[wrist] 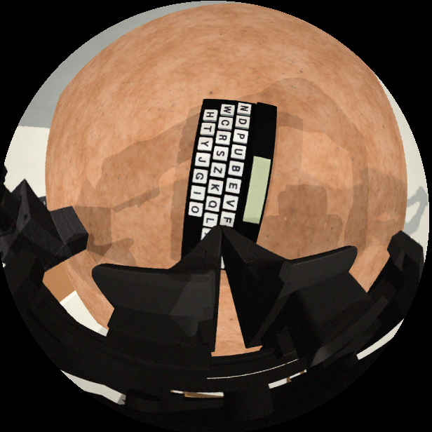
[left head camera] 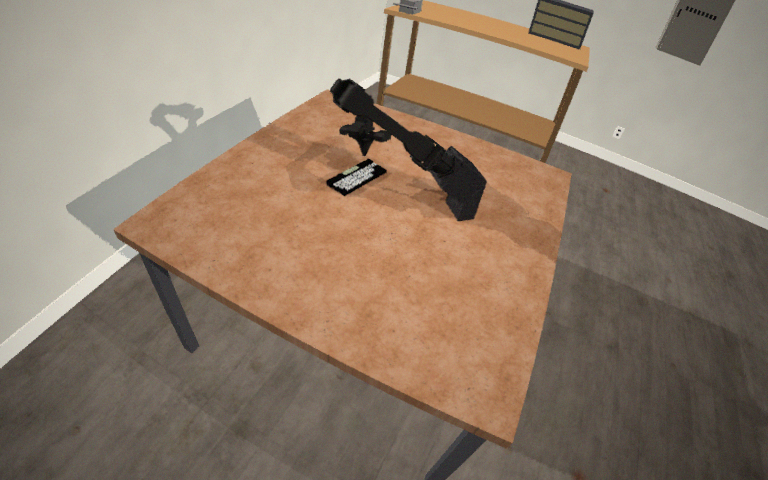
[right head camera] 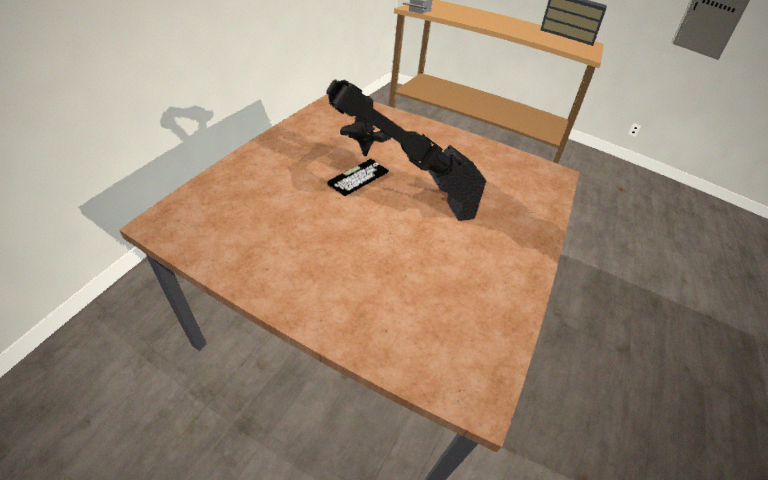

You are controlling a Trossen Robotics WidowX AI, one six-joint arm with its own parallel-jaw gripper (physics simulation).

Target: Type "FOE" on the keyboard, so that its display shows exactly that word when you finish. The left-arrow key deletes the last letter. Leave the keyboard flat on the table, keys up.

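The black keyboard (left head camera: 356, 177) (right head camera: 357, 177) (wrist: 267, 120) lies flat on the table, keys up, with three rows of white lettered keys. In the wrist view its display (wrist: 257, 190) is pale green and shows no letters. The F key (wrist: 227, 219) is just above the fingertips in that view, the E key (wrist: 232, 186) further up the same row, and the O key (wrist: 195, 209) at the end of the left row. My gripper (left head camera: 364, 153) (right head camera: 365, 153) (wrist: 219, 231) is shut and empty, its tips pointing down above the keyboard. The fingers hide the keyboard's near end.
The table (left head camera: 339, 271) (right head camera: 339, 271) bears the arm's base (left head camera: 461, 183) (right head camera: 461, 183), to the right of the keyboard. A wooden shelf unit (left head camera: 487, 28) (right head camera: 498, 25) stands behind the table, against the wall.
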